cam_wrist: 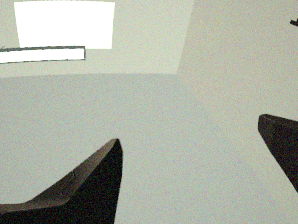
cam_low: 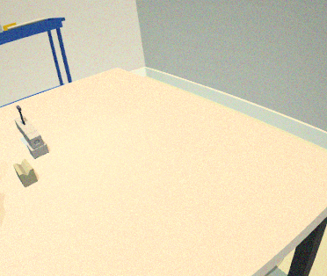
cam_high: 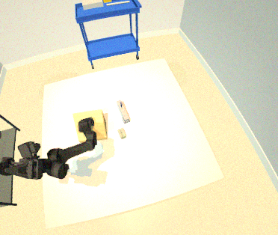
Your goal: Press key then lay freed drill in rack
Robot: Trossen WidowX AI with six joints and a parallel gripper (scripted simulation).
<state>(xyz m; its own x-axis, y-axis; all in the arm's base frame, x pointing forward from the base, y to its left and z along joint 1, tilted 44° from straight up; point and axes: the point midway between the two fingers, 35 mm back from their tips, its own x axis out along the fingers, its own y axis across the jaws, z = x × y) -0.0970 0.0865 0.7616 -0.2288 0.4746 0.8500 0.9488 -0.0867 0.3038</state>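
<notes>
The dark key is 66 cm below my gripper tip, 59 cm to the left of it and 41 cm ahead of it. From my gripper tip the other things lie so: grey block fixture (71 cm below, 56 cm to the left, 42 cm ahead); drill (71 cm below, 54 cm to the left, 42 cm ahead); grey block (74 cm below, 38 cm to the left, 37 cm ahead).
</notes>
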